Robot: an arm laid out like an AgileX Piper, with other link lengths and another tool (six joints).
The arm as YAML. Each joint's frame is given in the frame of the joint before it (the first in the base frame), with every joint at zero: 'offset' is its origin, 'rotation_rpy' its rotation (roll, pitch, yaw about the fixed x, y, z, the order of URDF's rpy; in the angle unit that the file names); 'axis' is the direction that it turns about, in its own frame. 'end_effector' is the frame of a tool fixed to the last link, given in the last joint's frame.
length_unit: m
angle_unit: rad
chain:
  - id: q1
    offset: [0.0, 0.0, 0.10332]
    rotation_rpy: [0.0, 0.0, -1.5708]
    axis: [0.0, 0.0, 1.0]
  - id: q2
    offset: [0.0, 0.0, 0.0]
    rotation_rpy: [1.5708, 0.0, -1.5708]
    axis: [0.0, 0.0, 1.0]
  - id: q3
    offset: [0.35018, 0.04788, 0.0]
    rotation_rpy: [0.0, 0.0, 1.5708]
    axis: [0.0, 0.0, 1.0]
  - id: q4
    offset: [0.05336, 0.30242, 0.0]
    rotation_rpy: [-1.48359, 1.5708, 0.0]
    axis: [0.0, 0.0, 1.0]
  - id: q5
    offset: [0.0, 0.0, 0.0]
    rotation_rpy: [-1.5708, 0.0, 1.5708]
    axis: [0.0, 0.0, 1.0]
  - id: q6
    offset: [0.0, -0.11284, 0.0]
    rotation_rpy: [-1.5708, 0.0, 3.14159]
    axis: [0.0, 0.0, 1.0]
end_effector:
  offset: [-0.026, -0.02, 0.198]
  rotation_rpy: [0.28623, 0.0, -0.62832]
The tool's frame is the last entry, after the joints.
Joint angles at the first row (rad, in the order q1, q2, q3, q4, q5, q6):
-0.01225 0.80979 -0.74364 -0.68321 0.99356 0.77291
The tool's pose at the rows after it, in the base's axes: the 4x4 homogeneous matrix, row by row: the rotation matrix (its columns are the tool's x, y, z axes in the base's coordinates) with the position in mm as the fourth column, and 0 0 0 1 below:
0.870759, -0.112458, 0.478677, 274.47; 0.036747, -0.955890, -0.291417, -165.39; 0.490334, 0.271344, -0.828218, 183.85; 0, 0, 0, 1
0.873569, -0.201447, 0.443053, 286.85; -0.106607, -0.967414, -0.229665, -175.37; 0.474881, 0.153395, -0.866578, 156.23; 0, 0, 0, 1
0.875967, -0.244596, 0.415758, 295.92; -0.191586, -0.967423, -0.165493, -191.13; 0.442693, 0.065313, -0.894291, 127.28; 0, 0, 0, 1
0.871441, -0.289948, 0.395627, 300.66; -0.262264, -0.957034, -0.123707, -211.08; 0.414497, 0.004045, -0.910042, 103.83; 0, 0, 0, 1
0.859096, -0.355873, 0.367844, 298.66; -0.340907, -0.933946, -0.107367, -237.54; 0.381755, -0.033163, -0.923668, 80.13; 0, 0, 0, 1
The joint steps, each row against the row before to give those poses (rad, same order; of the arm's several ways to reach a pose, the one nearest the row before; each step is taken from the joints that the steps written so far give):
-0.13125 0.14449 -0.06983 0.07281 0.00753 0.03144
-0.14246 0.10692 -0.02600 0.13326 -0.06586 -0.03401
-0.13985 0.10116 -0.01280 0.13099 -0.07525 -0.10601
-0.10754 0.09198 -0.01710 0.08985 -0.05048 -0.07998
-0.08993 0.09277 -0.01866 0.03923 -0.03636 -0.02872

